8 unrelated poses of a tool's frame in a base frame.
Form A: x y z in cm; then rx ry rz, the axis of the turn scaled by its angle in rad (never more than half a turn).
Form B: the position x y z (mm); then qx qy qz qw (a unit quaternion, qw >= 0). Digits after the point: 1 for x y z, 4 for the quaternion.
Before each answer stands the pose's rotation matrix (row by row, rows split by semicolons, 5 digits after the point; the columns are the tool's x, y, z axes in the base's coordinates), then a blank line. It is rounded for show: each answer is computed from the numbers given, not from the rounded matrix.
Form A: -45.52 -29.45 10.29 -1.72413 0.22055 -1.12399
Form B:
0.54722 0.34553 0.76234; -0.60799 -0.46188 0.64577; 0.57524 -0.81687 -0.04267

-455.2 -294.5 102.9 -0.7162 0.0916 -0.4669 0.5106
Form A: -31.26 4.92 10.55 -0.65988 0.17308 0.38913
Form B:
0.91388 -0.40457 0.03390; 0.29611 0.72134 0.62608; -0.27775 -0.56212 0.77902

-312.6 49.2 105.5 -0.3215 0.0843 0.1896 0.9239
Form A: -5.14 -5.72 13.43 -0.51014 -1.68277 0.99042
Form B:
-0.34104 -0.14052 -0.92949; 0.74441 0.56344 -0.35831; 0.57406 -0.81412 -0.08755

-51.4 -57.2 134.3 -0.2139 -0.7057 0.4153 0.5326
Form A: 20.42 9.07 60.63 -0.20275 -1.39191 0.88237
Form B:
-0.07329 -0.41775 -0.90560; 0.64079 0.67608 -0.36373; 0.76421 -0.60696 0.21814

204.2 90.7 606.3 -0.0901 -0.6187 0.3922 0.6747
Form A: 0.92 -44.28 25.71 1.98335 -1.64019 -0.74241
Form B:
0.14404 -0.73527 -0.66230; -0.98282 -0.18432 -0.00912; -0.11537 0.65224 -0.74919

9.2 -442.8 257.1 0.7207 -0.5960 -0.2698 0.2294
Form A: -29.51 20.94 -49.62 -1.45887 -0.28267 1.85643
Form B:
-0.07405 -0.41430 -0.90712; 0.66551 -0.69797 0.26445; -0.74270 -0.58412 0.32741

-295.1 209.4 -496.2 -0.5693 -0.1103 0.7245 0.3726
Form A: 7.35 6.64 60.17 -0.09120 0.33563 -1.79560
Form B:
-0.25220 0.93773 0.23888; -0.96070 -0.21305 -0.17795; -0.11597 -0.27437 0.95461

73.5 66.4 601.7 -0.0395 0.1454 -0.7778 0.6102
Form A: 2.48 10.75 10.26 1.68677 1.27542 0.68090
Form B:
0.31989 0.45612 0.83044; 0.94381 -0.07656 -0.32151; -0.08307 0.88662 -0.45498

24.8 107.5 102.6 0.6803 0.5144 0.2746 0.4439
